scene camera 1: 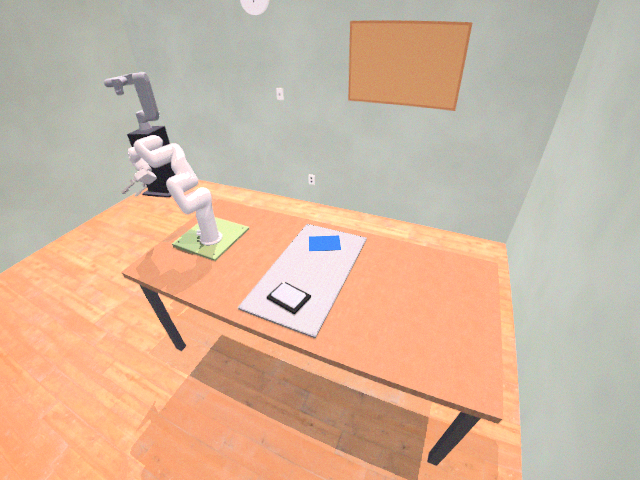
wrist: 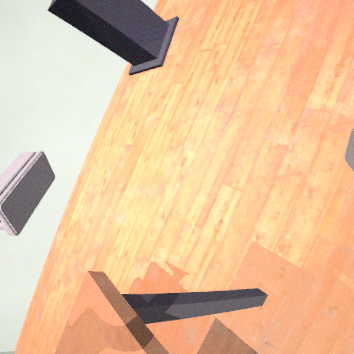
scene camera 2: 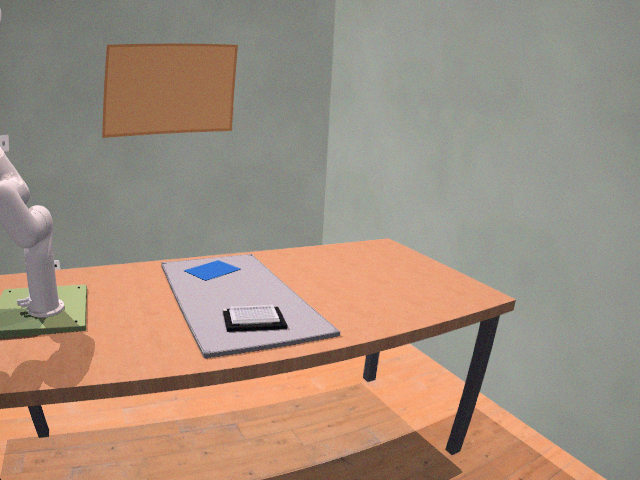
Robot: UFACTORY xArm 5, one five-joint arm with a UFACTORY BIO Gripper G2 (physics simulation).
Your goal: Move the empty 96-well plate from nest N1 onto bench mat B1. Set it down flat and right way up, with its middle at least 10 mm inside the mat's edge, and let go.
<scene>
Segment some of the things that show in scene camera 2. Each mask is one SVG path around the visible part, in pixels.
A clear 96-well plate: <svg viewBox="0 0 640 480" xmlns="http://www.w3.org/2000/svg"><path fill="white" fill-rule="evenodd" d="M273 305L230 307L229 309L232 324L263 324L280 322Z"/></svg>
</scene>
